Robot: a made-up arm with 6 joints.
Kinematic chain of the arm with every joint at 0, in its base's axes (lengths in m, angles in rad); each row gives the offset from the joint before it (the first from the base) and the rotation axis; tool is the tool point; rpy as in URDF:
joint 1: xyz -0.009 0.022 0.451 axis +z
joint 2: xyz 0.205 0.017 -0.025 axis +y
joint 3: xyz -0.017 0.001 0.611 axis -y
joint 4: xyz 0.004 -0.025 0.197 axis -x
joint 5: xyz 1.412 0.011 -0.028 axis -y
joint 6: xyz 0.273 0.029 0 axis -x
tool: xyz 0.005 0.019 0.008 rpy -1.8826 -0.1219 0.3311
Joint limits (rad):
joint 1: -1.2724..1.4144
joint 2: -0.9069..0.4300
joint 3: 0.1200..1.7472
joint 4: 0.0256..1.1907
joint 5: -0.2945..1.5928
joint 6: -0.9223..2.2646
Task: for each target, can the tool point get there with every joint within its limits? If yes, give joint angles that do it. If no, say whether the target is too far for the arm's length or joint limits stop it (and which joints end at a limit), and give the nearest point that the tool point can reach.
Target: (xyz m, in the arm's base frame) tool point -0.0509 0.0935 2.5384
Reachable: yes | joints 1.0690 -0.6435 0.5742 0.1483 0.8660 1.2824
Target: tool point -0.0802 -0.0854 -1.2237
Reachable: no: joint limits stop it (at a limit: joint 1, joint 2, joint 3, joint 5) | nearest point 0.5848 -1.9500 0.5356 | short by 2.648 m
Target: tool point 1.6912 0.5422 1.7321
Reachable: yes | joints 0.2168 0.2606 0.4951 0.4921 1.1117 1.2032
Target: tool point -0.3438 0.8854 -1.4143
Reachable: no: joint limits stop it (at a limit: joint 1, joint 2, joint 3, joint 5) | nearest point 0.2927 2.0601 0.5380 | short by 2.366 m
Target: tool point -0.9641 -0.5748 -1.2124
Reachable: no: joint limits stop it (at a limit: joint 2, joint 3, joint 4, joint 5, joint 6) | nearest point -1.4709 -0.8915 1.0468 | short by 2.337 m
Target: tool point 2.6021 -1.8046 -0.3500
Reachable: no: too far | nearest point 1.6843 -1.1626 0.5422 | short by 1.432 m
